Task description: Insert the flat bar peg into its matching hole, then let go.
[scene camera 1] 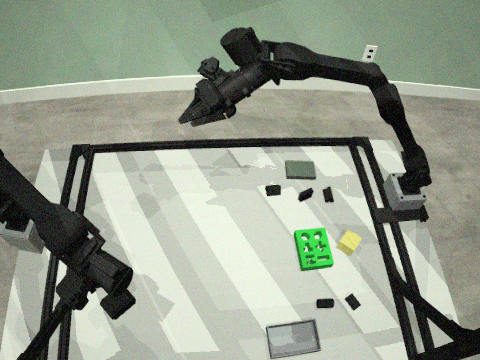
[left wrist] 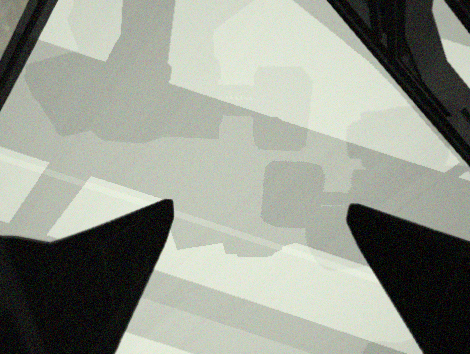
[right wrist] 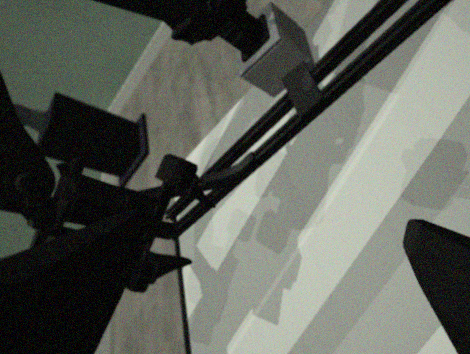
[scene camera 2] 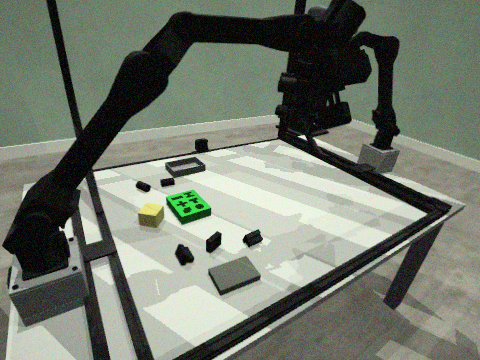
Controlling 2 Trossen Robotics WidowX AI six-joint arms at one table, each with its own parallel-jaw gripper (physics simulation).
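Observation:
The green board (scene camera 1: 316,266) (scene camera 2: 197,216) lies flat, with a rectangular slot among its shaped holes. A black, slab-like peg (scene camera 1: 306,194) (scene camera 2: 214,241) that looks like the flat bar stands apart from it, among three black pegs near the grey block. My left gripper (left wrist: 259,209) is open and empty above bare table in the left wrist view; its fingers cannot be made out clearly in the scene views. My right gripper (scene camera 1: 188,122) (right wrist: 273,227) is open and empty, raised high and far from the pegs. The peg and board do not show in either wrist view.
A yellow cube (scene camera 1: 349,242) (scene camera 2: 151,215) stands beside the board. A grey block (scene camera 1: 300,170) (scene camera 2: 234,275) and a shallow open tray (scene camera 1: 268,342) (scene camera 2: 186,173) lie at opposite ends. Two more black pegs (scene camera 1: 325,303) (scene camera 1: 352,301) lie near the tray. Black rails (scene camera 1: 220,144) border the table.

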